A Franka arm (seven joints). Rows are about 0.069 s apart.
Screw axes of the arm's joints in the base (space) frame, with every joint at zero. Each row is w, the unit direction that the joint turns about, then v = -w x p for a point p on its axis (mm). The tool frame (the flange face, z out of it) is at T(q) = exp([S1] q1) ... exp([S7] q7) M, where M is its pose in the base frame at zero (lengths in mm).
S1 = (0, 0, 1, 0, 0, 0)
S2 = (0, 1, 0, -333, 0, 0)
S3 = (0, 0, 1, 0, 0, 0)
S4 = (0, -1, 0, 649, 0, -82.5)
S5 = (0, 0, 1, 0, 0, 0)
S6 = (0, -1, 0, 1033, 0, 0)
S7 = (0, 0, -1, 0, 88, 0)
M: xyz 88 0 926 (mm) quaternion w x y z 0 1 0 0
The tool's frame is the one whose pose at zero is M.
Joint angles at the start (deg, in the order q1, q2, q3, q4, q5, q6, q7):
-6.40, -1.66, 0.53, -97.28, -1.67, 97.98, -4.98
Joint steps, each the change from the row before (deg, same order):
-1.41, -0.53, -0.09, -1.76, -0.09, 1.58, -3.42
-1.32, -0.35, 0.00, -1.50, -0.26, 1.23, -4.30
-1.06, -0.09, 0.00, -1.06, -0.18, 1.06, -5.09
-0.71, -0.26, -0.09, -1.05, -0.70, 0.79, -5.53
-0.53, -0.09, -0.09, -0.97, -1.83, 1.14, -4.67
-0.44, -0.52, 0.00, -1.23, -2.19, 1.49, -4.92
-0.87, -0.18, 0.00, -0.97, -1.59, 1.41, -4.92
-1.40, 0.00, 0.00, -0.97, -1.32, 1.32, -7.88
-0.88, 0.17, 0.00, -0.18, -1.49, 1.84, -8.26
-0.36, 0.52, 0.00, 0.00, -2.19, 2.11, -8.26
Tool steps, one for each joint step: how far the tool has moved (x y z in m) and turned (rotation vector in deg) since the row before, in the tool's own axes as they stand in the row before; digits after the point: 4 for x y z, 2 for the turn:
-0.0033, 0.0141, 0.0075, -0.19, 0.29, -1.97
-0.0036, 0.0124, 0.0076, -0.32, -0.02, -3.07
-0.0027, 0.0099, 0.0067, -0.23, -0.01, -4.10
-0.0041, 0.0076, 0.0053, -0.66, -0.28, -4.91
-0.0035, 0.0075, 0.0057, -1.72, -0.58, -4.53
-0.0047, 0.0052, 0.0032, -2.21, -0.44, -5.10
-0.0058, 0.0077, 0.0051, -1.57, -0.49, -4.60
-0.0092, 0.0103, 0.0079, -1.08, -0.77, -7.04
-0.0050, 0.0087, 0.0016, -1.97, -0.26, -7.94
-0.0012, 0.0070, 0.0025, -2.38, -0.93, -8.79

